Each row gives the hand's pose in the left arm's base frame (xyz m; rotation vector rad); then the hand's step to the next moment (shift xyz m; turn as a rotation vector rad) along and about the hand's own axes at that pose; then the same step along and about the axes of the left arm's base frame.
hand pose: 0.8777 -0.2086 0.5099 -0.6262 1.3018 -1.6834
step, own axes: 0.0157 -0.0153 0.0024 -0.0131 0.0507 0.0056
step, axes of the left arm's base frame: -0.0107 -0.0141 0.0132 0.0280 0.0061 -0.0442
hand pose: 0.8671 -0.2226 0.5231 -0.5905 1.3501 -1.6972
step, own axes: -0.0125 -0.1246 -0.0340 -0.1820 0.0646 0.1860
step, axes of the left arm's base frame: -0.0618 0.0336 0.1090 0.2621 0.0522 0.0216
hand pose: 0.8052 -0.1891 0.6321 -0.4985 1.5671 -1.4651
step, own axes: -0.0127 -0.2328 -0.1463 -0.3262 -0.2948 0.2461
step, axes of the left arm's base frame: -0.1779 0.0435 0.2054 0.2835 0.0551 0.4129
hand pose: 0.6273 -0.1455 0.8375 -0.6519 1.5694 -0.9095
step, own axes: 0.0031 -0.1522 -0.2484 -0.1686 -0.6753 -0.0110
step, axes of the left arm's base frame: -0.2544 -0.0355 0.1375 -0.0256 -0.2288 0.6569
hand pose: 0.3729 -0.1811 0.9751 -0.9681 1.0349 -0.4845
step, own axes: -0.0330 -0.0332 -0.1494 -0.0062 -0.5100 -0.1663
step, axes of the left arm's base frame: -0.1441 -0.0582 0.0192 -0.1031 -0.3312 0.4093
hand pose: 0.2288 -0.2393 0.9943 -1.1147 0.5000 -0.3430
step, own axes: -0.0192 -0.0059 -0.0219 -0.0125 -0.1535 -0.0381
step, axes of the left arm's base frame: -0.0281 -0.0095 0.0018 -0.0335 -0.0852 0.1296
